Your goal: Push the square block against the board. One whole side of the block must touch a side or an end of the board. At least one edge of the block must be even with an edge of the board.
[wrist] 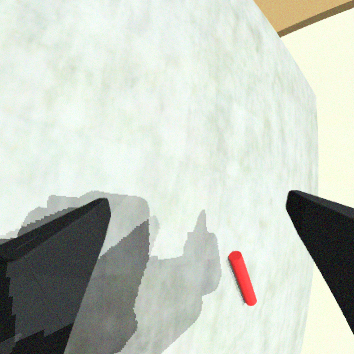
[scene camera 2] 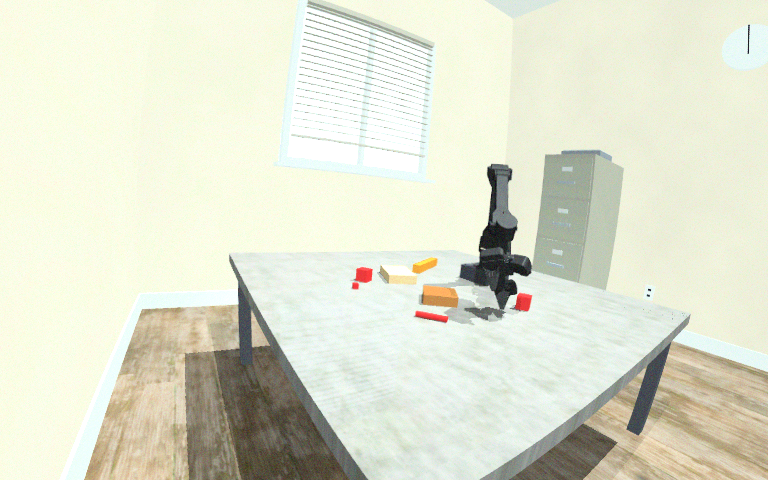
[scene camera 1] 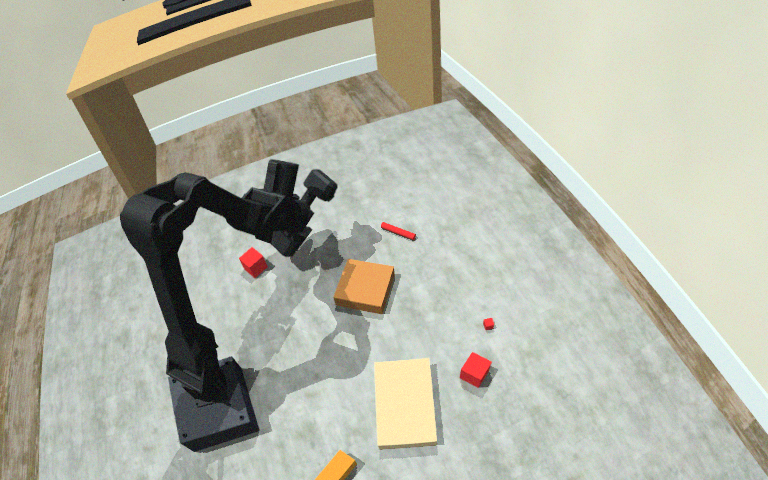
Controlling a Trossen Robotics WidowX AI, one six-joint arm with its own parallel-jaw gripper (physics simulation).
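Places are measured from the arm's base along level axes (x back, y up, z left), in metres.
Where they show: gripper, between the fingertips: [wrist: 198, 202] [scene camera 2: 497, 300] [scene camera 1: 321, 212]; arm's base, origin of its link: [scene camera 1: 209, 388].
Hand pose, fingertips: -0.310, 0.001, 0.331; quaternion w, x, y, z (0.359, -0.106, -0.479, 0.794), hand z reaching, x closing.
Observation:
Things, the pixels of their top centre, and the offset from my fingertips, as dx, dy, dz.
- orange-brown, centre of its top: [scene camera 1: 363, 281] [scene camera 2: 440, 291] -0.033, -0.028, -0.191
- cream rectangular board, centre of its top: [scene camera 1: 404, 400] [scene camera 2: 397, 270] -0.018, -0.028, -0.456
- red rod, centre of its top: [wrist: 248, 281] [scene camera 1: 398, 228] [scene camera 2: 432, 313] -0.148, -0.044, -0.076
- orange bar, centre of its top: [scene camera 2: 426, 261] +0.196, -0.027, -0.578
The square block, flat and orange-brown [scene camera 1: 368, 283] [scene camera 2: 440, 296], lies on the table. The cream rectangular board [scene camera 1: 404, 401] [scene camera 2: 399, 275] lies flat nearer the bottom in scene view 1. A wide gap separates them, and no side of the block touches the board. The block is turned slightly relative to the board. My gripper [scene camera 1: 299, 237] [scene camera 2: 505, 298] [wrist: 198, 202] is open and empty, above the table. It is up and left of the block in scene view 1 and right of it in scene view 2. Block and board do not show in the wrist view.
A red cube [scene camera 1: 253, 262] [scene camera 2: 523, 302] lies near the gripper. A red rod [scene camera 1: 398, 230] [scene camera 2: 431, 316] [wrist: 243, 278] lies beyond the block. Another red cube [scene camera 1: 475, 369] [scene camera 2: 364, 274] and a tiny one [scene camera 1: 488, 323] [scene camera 2: 355, 285] lie beside the board. An orange bar [scene camera 1: 338, 466] [scene camera 2: 424, 264] lies near it.

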